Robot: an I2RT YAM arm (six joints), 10 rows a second.
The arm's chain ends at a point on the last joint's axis. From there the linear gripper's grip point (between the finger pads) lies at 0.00 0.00 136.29 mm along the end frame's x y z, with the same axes.
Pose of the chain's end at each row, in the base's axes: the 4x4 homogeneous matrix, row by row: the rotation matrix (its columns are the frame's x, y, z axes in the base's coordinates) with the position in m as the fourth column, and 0 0 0 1 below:
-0.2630, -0.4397, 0.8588, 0.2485; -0.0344, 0.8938, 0.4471, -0.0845; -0.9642, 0.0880, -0.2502, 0.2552; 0, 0, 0, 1
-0.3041, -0.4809, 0.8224, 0.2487; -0.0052, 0.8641, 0.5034, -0.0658; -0.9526, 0.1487, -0.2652, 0.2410; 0, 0, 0, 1
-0.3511, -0.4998, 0.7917, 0.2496; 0.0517, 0.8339, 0.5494, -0.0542; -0.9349, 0.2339, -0.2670, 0.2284; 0, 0, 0, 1
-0.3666, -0.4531, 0.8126, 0.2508; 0.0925, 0.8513, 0.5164, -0.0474; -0.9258, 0.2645, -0.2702, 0.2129; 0, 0, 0, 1
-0.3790, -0.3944, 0.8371, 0.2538; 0.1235, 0.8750, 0.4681, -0.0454; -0.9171, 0.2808, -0.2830, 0.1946; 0, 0, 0, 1
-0.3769, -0.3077, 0.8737, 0.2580; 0.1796, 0.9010, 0.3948, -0.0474; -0.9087, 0.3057, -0.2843, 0.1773; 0, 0, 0, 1
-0.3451, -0.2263, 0.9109, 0.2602; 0.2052, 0.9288, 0.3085, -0.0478; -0.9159, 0.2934, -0.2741, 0.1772; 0, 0, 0, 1
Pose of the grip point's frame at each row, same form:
-0.2630, -0.4397, 0.8588, 0.3655; -0.0344, 0.8938, 0.4471, -0.0236; -0.9642, 0.0880, -0.2502, 0.2211; 0, 0, 0, 1
-0.3041, -0.4809, 0.8224, 0.3608; -0.0052, 0.8641, 0.5034, 0.0028; -0.9526, 0.1487, -0.2652, 0.2049; 0, 0, 0, 1
-0.3511, -0.4998, 0.7917, 0.3575; 0.0517, 0.8339, 0.5494, 0.0207; -0.9349, 0.2339, -0.2670, 0.1920; 0, 0, 0, 1
-0.3666, -0.4531, 0.8126, 0.3615; 0.0925, 0.8513, 0.5164, 0.0230; -0.9258, 0.2645, -0.2702, 0.1761; 0, 0, 0, 1
-0.3790, -0.3944, 0.8371, 0.3679; 0.1235, 0.8750, 0.4681, 0.0184; -0.9171, 0.2808, -0.2830, 0.1560; 0, 0, 0, 1
-0.3769, -0.3077, 0.8737, 0.3771; 0.1796, 0.9010, 0.3948, 0.0064; -0.9087, 0.3057, -0.2843, 0.1386; 0, 0, 0, 1
-0.3451, -0.2263, 0.9109, 0.3843; 0.2052, 0.9288, 0.3085, -0.0058; -0.9159, 0.2934, -0.2741, 0.1398; 0, 0, 0, 1

